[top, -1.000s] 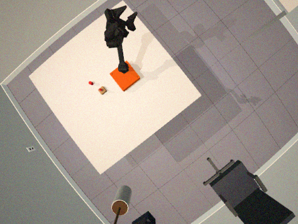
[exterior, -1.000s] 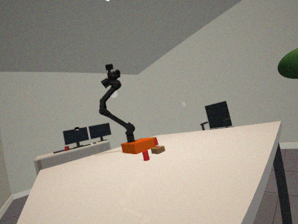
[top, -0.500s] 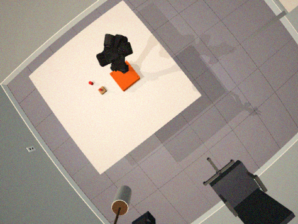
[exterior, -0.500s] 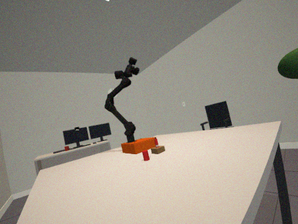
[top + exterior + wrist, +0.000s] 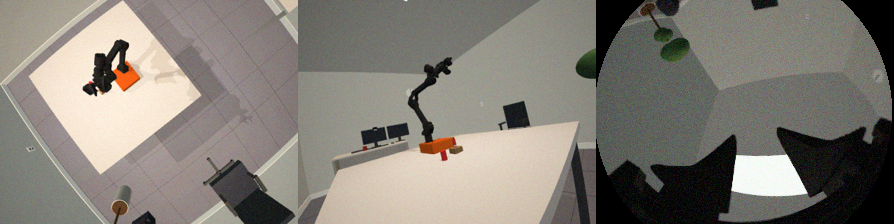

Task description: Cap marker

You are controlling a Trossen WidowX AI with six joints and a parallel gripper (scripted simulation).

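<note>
Right now my gripper tip is 17 cm short of the red cap, 35 cm to the left of it and 68 cm above it. Round my gripper tip: holder block: 11 cm ahead, 23 cm to the right, 69 cm below.
</note>
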